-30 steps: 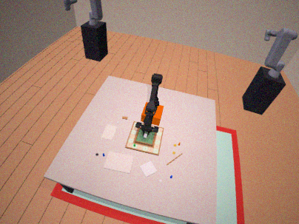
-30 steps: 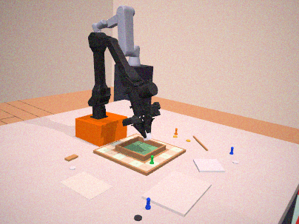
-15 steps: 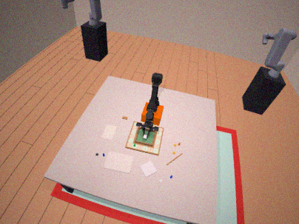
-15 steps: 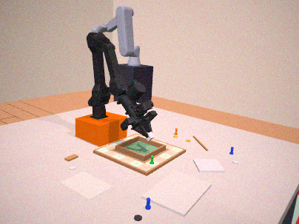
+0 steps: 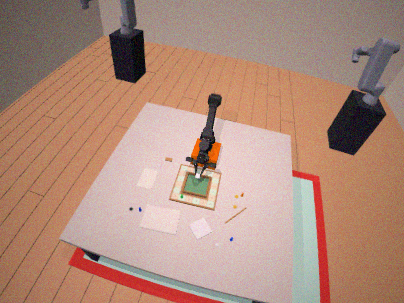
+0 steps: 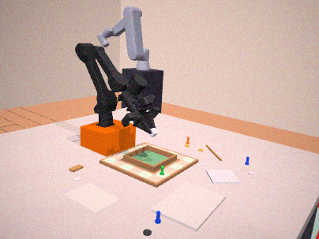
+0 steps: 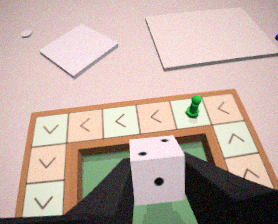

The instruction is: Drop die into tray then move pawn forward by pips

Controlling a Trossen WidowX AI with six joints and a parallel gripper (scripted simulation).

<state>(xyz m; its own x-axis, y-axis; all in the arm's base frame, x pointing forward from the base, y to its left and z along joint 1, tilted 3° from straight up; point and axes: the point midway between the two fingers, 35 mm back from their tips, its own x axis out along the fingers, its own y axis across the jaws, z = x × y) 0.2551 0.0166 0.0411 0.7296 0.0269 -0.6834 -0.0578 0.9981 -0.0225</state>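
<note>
Right now my gripper tip is 110 mm short of the green pawn, 60 mm to the left of it and 100 mm above it. From my gripper tip the other things lie so: green dice tray 10 mm behind, 120 mm below; small wooden block 150 mm behind, 250 mm to the right, 130 mm below; white die right at my gripper tip.
</note>
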